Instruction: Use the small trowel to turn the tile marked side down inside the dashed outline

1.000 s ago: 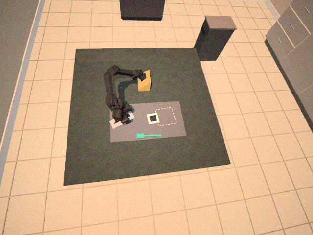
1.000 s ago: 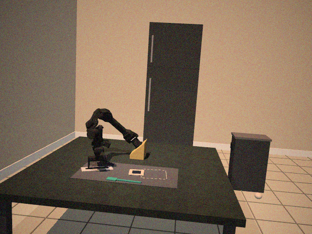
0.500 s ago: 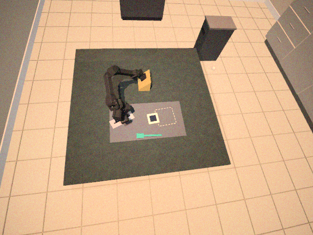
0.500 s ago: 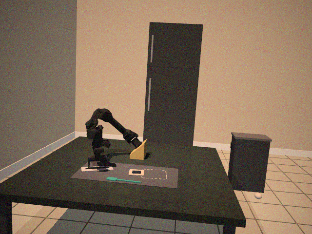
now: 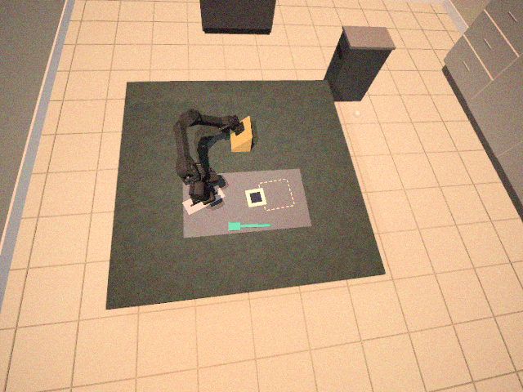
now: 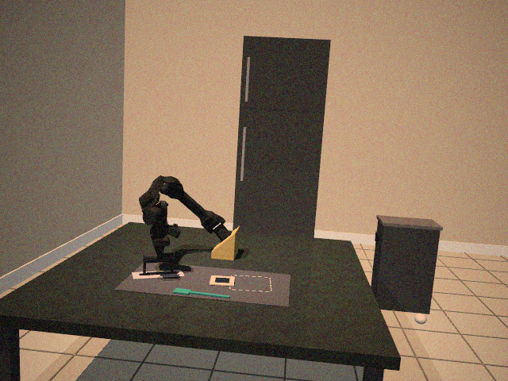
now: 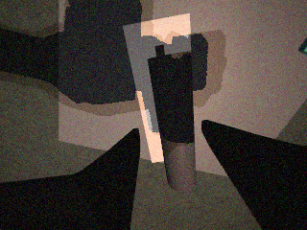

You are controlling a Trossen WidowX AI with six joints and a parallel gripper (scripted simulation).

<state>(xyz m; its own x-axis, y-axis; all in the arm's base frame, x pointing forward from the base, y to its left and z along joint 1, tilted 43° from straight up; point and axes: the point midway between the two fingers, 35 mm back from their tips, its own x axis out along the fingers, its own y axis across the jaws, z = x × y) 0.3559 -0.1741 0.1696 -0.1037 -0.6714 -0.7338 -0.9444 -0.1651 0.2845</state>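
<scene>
The trowel is 20 mm to the left of my gripper tip and 40 mm below it. From my gripper tip the other things lie so: tile 40 mm ahead, 260 mm to the left, 70 mm below; grey mat 50 mm ahead, 210 mm to the left, 90 mm below; green flat tool 180 mm ahead, 180 mm to the left, 70 mm below.
</scene>
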